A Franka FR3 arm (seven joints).
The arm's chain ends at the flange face. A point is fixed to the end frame.
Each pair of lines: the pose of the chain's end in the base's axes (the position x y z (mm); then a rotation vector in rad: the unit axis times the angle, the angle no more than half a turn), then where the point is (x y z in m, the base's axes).
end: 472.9 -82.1 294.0 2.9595 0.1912 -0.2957
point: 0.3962 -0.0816 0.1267
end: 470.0 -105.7 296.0 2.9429 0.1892 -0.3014
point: 0.3927 -0.1079 0.1290
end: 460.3 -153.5 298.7 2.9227 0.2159 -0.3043
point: 0.3824 -0.1600 0.1321
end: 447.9 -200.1 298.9 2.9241 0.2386 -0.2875
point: 0.3718 -0.2072 0.1315
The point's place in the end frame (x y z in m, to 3 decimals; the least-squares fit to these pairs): -0.040 -0.036 0.176
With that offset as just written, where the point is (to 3 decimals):
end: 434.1 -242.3 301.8 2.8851 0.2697 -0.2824
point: 0.359 -0.257 0.135
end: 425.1 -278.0 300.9 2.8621 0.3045 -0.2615
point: 0.352 -0.298 0.133
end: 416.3 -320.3 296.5 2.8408 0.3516 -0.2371
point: 0.346 -0.345 0.128
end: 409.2 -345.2 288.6 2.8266 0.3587 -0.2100
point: 0.342 -0.373 0.119
